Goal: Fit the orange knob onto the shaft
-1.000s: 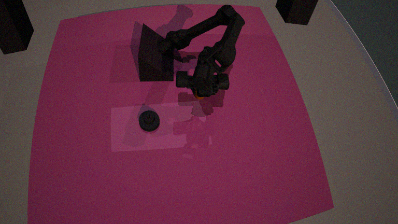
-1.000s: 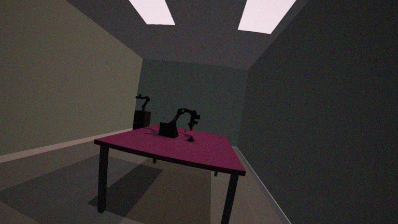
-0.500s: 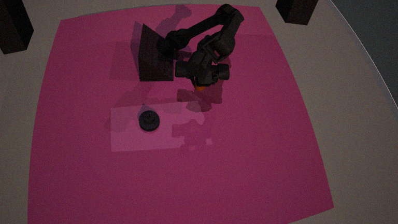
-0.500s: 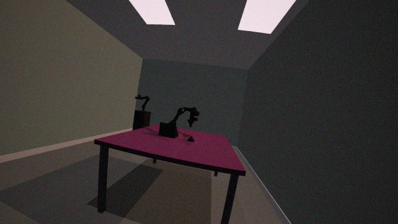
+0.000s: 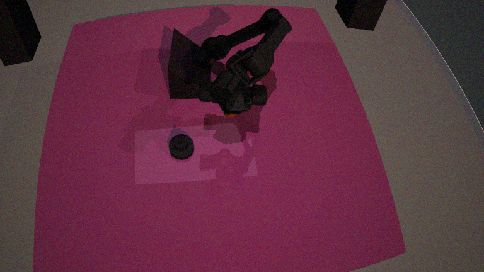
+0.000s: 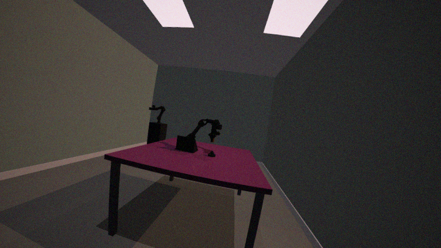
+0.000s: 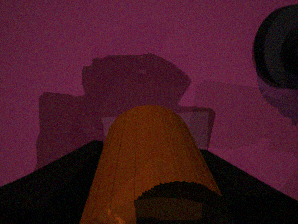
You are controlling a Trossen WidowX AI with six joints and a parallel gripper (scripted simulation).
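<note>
My gripper tip is 40 mm short of the dark round pedestal, 160 mm to the left of it and 110 mm above it. From my gripper tip the other things lie so: orange knob (20 mm above).
</note>
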